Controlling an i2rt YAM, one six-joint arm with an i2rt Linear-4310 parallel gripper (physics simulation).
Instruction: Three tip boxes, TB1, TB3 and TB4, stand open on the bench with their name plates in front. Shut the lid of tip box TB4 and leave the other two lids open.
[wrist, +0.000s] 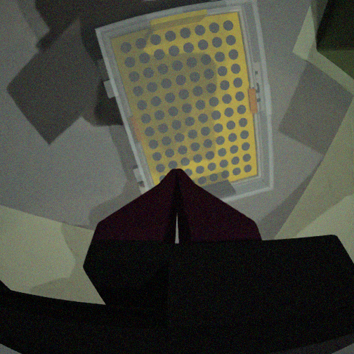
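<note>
A tip box with a yellow rack (200, 102) full of round holes fills the upper middle of the wrist view. A clear cover (270, 150) with a pale rim lies over the rack, and the holes look greyed through it. Whether the cover is fully seated cannot be told. Orange tabs show at both long sides. My gripper (176, 177) is shut and empty, its fingertips overlapping the near short edge of the box in the view; the gap in height is unclear. No name plate can be read, so which box this is cannot be told from the view. The other two boxes do not show clearly.
The box stands on a grey surface (65, 175) crossed by dark, angular shadows at the left and right. A pale greenish surface (30, 245) lies beyond its curved edge. A dark green object (340, 30) shows at the top right corner.
</note>
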